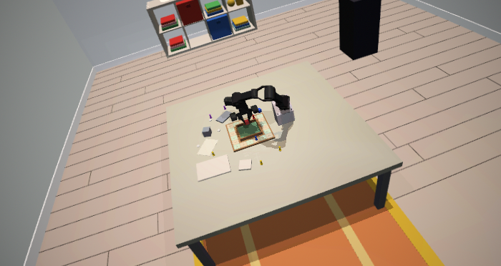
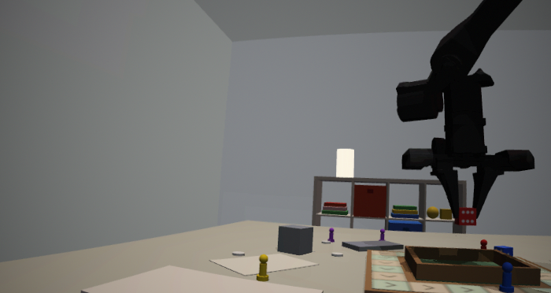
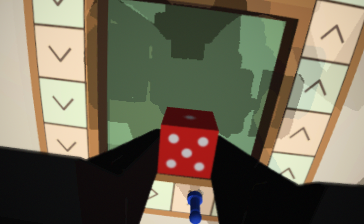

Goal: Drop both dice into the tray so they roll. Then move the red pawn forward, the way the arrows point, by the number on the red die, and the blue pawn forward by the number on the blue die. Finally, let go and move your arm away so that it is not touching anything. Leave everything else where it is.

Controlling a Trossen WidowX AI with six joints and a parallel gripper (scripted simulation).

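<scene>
The red pawn is 60 mm behind my gripper tip, 110 mm to the right of it and 60 mm below it. From my gripper tip the other things lie so: blue pawn (20 mm behind, 110 mm to the left, 60 mm below); then grey slab (130 mm ahead, 250 mm to the right, 80 mm below); then die (right at my gripper tip).
</scene>
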